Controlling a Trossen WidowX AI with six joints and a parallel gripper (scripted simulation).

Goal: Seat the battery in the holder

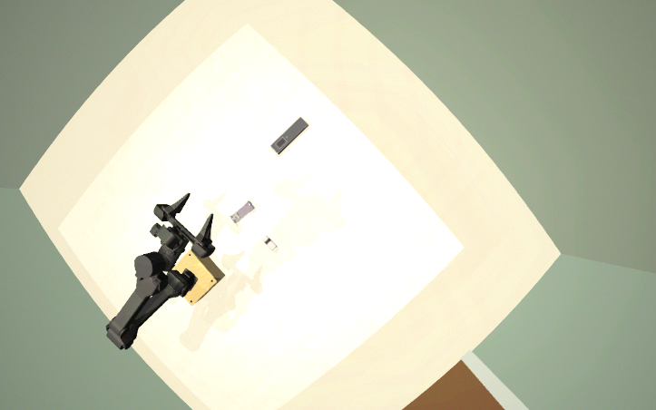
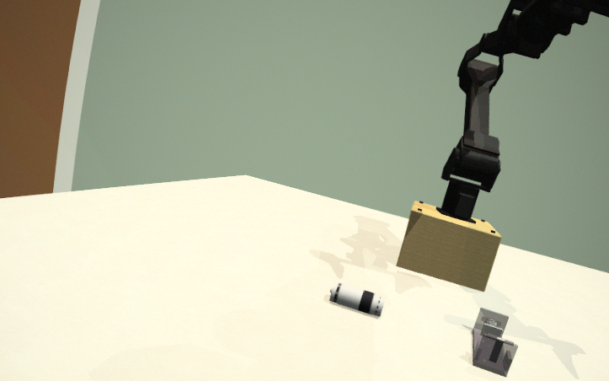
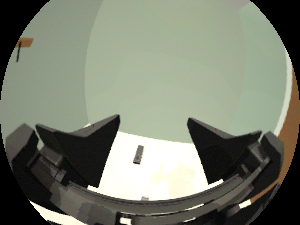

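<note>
My gripper tip is 6 cm past the battery, 17 cm to the left of it and 42 cm above it.
</note>
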